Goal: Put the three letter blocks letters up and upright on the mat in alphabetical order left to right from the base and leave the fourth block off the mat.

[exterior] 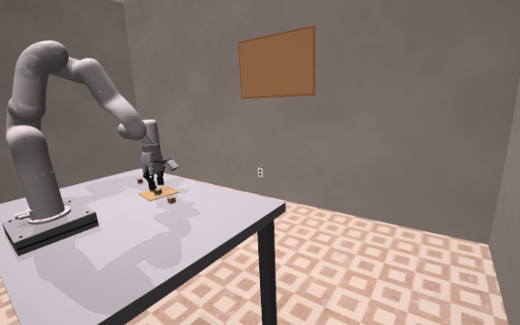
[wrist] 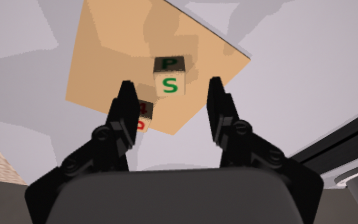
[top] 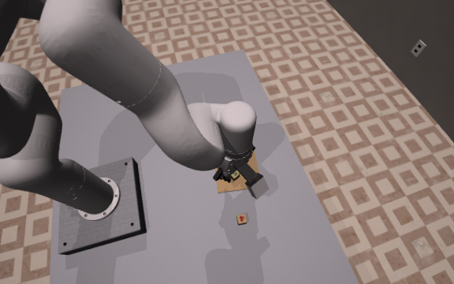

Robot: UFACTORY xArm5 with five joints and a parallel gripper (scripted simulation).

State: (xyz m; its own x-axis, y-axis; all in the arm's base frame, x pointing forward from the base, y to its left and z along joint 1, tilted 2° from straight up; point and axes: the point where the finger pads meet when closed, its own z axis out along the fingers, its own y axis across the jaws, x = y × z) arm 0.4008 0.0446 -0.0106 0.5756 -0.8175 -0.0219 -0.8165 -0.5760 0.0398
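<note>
Now: the tan mat 10 mm ahead of my hand, 20 mm to the left of it and 50 mm below it. The rest, counted from my hand: wooden letter block: 60 mm to the left, 40 mm below.
</note>
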